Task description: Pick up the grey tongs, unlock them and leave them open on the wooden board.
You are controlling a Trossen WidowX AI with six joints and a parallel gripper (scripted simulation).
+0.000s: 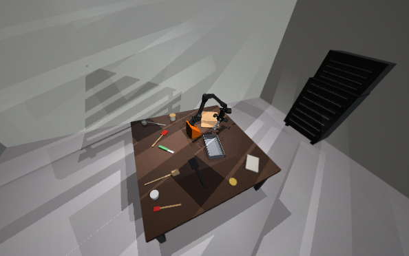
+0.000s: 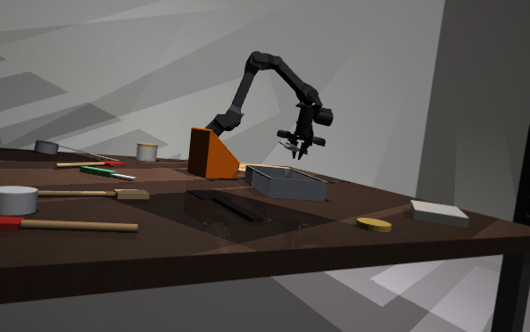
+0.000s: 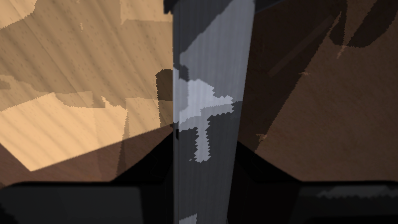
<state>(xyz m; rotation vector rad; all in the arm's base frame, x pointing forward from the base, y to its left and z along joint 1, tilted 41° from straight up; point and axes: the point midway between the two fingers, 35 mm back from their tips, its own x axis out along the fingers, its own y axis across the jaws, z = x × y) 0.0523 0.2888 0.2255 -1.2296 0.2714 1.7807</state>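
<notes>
The wooden board lies 190 mm behind my gripper tip, 20 mm to the right of it and 70 mm below it. The rest, counted from my gripper tip: black spatula 450 mm ahead, 510 mm to the right, 80 mm below; then white block 620 mm ahead, 30 mm to the left, 70 mm below; then roasting tin 270 mm ahead, 230 mm to the right, 50 mm below.
</notes>
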